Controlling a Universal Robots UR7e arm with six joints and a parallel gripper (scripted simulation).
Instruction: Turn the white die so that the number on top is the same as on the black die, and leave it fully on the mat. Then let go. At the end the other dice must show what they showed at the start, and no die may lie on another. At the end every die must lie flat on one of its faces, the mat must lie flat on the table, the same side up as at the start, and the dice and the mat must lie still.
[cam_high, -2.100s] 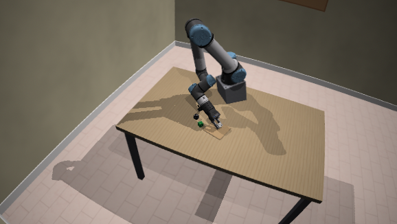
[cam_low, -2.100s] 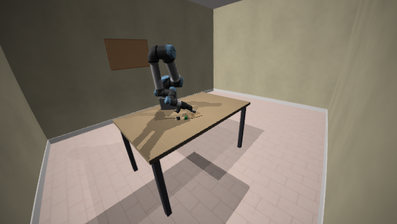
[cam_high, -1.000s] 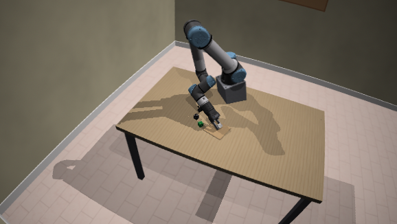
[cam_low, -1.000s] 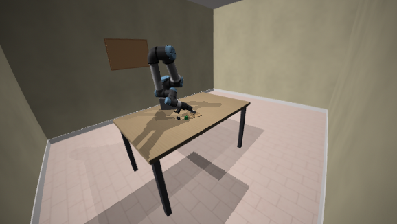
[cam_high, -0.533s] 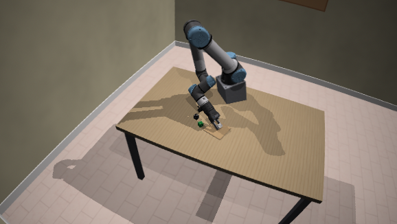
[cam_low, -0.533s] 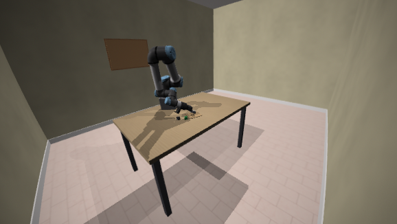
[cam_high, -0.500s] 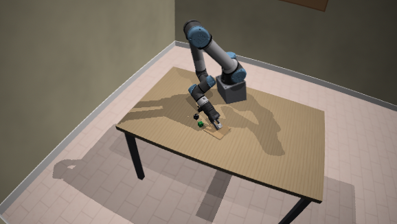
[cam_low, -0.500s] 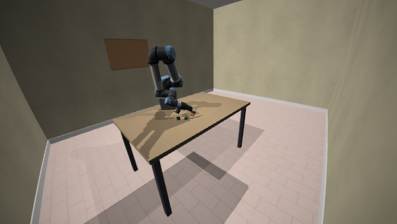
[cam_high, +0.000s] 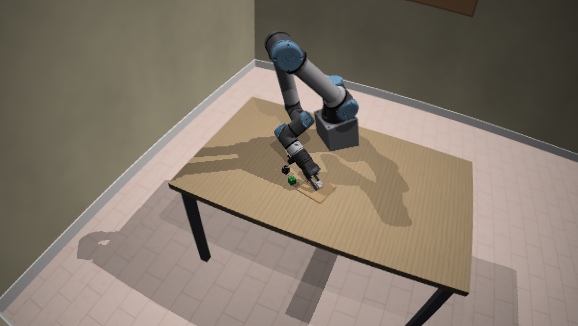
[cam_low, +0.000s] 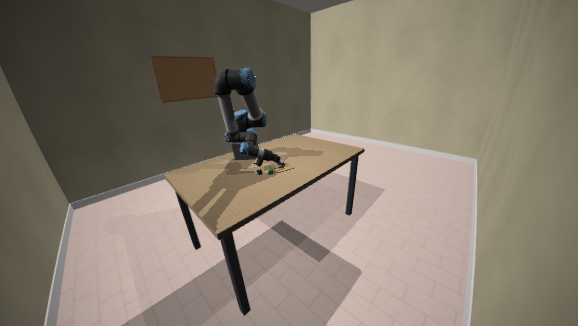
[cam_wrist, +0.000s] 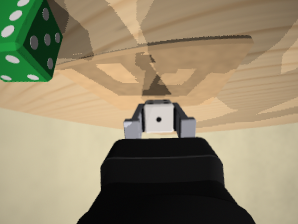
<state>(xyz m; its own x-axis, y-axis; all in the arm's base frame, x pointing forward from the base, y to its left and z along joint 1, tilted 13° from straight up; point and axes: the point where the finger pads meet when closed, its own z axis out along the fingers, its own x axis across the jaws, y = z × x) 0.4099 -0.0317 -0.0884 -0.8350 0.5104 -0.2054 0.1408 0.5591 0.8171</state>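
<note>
Now: hand right at the white die. Also, from my hand: tan mat 3 cm below; green die 13 cm to the right, 1 cm below, 1 cm behind; black die 17 cm to the right, 7 cm behind, 1 cm below.
</note>
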